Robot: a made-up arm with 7 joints.
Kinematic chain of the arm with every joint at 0, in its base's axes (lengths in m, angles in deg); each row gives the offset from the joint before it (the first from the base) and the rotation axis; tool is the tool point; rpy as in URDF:
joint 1: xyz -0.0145 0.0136 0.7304 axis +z
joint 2: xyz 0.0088 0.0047 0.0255 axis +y
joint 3: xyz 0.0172 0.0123 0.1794 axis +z
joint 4: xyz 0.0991 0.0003 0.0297 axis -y
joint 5: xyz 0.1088 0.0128 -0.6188 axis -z
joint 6: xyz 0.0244 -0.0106 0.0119 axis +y
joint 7: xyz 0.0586 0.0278 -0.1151 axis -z
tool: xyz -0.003 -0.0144 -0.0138 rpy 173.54 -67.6 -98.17
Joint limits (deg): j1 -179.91..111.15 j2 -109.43..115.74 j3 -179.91..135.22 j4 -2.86..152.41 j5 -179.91..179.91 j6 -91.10..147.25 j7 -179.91..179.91
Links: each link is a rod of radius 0.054 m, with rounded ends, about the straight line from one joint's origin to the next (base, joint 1, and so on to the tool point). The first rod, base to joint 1, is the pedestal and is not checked.
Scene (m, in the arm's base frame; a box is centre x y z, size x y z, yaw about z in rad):
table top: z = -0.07
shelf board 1: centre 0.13 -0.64 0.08 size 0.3 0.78 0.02 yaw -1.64
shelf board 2: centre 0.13 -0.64 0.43 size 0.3 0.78 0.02 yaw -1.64
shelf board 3: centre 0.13 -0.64 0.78 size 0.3 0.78 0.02 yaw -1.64
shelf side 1: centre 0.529 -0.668 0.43 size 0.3 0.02 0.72 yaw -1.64
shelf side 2: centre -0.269 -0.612 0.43 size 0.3 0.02 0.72 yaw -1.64
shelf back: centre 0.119 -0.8 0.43 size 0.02 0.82 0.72 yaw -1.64
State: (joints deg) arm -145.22 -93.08 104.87 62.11 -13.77 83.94 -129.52
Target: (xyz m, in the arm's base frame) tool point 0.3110 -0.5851 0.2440
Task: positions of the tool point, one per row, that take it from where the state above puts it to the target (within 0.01 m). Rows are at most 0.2 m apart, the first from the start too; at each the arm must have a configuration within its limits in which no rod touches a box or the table.
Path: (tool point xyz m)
1: 0.3008 -0.5627 0.5861
2: 0.3091 -0.4867 0.5861
3: 0.3106 -0.4105 0.5846
4: 0.3060 -0.3362 0.5825
5: 0.3139 -0.3571 0.4784
6: 0.3191 -0.3513 0.3610
7: 0.3299 -0.3121 0.2440
8: 0.3366 -0.4622 0.2488
9: 0.3110 -0.5851 0.2440

